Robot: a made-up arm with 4 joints.
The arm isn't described. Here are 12 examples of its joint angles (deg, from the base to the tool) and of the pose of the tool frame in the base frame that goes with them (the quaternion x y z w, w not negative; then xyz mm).
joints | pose
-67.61 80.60 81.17 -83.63 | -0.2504 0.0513 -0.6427 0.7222 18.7 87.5 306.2
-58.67 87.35 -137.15 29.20 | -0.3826 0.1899 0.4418 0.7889 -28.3 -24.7 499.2
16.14 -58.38 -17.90 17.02 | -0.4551 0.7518 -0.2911 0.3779 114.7 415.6 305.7
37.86 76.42 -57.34 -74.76 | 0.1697 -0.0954 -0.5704 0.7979 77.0 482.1 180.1
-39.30 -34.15 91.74 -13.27 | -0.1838 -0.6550 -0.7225 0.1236 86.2 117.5 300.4
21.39 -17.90 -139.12 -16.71 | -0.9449 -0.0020 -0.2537 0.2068 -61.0 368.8 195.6
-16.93 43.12 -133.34 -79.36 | 0.9855 -0.0403 -0.1016 0.1296 -44.0 160.7 390.2
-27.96 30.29 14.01 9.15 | 0.3335 -0.8457 -0.3319 0.2518 116.0 232.3 304.9
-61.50 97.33 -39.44 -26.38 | 0.6855 -0.1702 -0.6719 0.2229 -2.2 85.5 448.5
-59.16 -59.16 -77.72 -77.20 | -0.5893 0.7483 -0.0586 0.2991 -78.6 156.6 365.6
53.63 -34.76 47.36 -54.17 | 0.0804 -0.8722 -0.2413 0.4178 75.0 435.5 54.5
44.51 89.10 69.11 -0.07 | -0.4007 -0.2063 0.2208 0.8649 -41.1 301.8 135.7
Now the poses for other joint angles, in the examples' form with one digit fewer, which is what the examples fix.
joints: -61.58 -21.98 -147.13 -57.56
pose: -0.657 0.435 -0.502 0.358 -76 109 297
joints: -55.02 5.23 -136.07 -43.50
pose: -0.784 0.317 -0.258 0.468 -107 110 352
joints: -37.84 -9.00 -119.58 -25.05
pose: -0.765 0.366 -0.246 0.469 -67 206 383
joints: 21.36 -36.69 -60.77 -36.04
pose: 0.807 -0.567 0.143 0.080 -5 435 211
